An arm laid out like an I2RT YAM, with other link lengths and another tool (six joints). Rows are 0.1 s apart.
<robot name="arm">
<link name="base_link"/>
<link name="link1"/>
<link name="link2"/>
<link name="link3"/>
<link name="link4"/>
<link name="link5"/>
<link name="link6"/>
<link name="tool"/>
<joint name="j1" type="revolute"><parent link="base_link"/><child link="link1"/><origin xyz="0 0 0.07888"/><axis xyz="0 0 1"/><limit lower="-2.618" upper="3.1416"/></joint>
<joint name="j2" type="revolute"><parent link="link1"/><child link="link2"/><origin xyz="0.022 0.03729 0.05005" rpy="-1.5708 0 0"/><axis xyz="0 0 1"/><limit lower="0" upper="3.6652"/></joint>
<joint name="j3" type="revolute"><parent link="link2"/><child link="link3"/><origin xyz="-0.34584 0 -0.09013" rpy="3.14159 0 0"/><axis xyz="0 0 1"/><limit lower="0" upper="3.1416"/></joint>
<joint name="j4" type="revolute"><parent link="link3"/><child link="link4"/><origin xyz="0.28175 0.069 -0.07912"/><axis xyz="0 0 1"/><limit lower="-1.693" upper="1.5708"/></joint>
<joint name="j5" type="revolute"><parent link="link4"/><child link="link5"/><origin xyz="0.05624 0.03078 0.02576" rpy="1.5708 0 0"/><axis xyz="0 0 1"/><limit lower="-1.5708" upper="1.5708"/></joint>
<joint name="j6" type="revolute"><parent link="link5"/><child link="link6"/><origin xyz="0.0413 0 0.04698" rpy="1.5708 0 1.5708"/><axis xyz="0 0 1"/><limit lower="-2.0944" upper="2.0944"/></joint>
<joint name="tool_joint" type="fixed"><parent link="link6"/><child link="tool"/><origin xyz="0.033 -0.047 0.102" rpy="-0.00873 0 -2.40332"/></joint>
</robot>
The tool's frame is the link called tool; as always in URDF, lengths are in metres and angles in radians.
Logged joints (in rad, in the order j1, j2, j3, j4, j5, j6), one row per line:
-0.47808 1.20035 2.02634 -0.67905 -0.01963 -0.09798
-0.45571 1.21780 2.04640 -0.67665 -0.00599 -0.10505
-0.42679 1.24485 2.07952 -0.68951 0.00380 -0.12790
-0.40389 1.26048 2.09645 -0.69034 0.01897 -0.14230
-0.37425 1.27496 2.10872 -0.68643 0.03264 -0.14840
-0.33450 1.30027 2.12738 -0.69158 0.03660 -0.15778
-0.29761 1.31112 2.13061 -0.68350 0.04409 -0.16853
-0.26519 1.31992 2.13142 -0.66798 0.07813 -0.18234
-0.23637 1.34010 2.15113 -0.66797 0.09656 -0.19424
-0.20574 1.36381 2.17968 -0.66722 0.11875 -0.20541
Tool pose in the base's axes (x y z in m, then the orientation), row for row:
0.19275 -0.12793 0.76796 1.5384 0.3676 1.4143
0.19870 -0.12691 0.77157 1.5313 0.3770 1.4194
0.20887 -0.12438 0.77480 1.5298 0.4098 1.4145
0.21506 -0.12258 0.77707 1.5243 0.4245 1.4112
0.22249 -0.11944 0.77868 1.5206 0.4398 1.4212
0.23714 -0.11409 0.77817 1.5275 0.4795 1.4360
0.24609 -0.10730 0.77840 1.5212 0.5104 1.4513
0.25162 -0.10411 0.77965 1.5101 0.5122 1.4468
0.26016 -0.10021 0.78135 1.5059 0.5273 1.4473
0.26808 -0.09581 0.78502 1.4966 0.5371 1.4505
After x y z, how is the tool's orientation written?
As a rotation vector, in radians.
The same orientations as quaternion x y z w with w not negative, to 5 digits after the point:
0.63282 0.15121 0.58177 0.48809
0.62990 0.15508 0.58387 0.48812
0.62908 0.16852 0.58167 0.48737
0.62721 0.17467 0.58067 0.48879
0.62483 0.18072 0.58399 0.48568
0.62484 0.19614 0.58741 0.47545
0.62070 0.20826 0.59218 0.46977
0.61742 0.20942 0.59154 0.47435
0.61558 0.21555 0.59163 0.47390
0.61201 0.21964 0.59315 0.47474

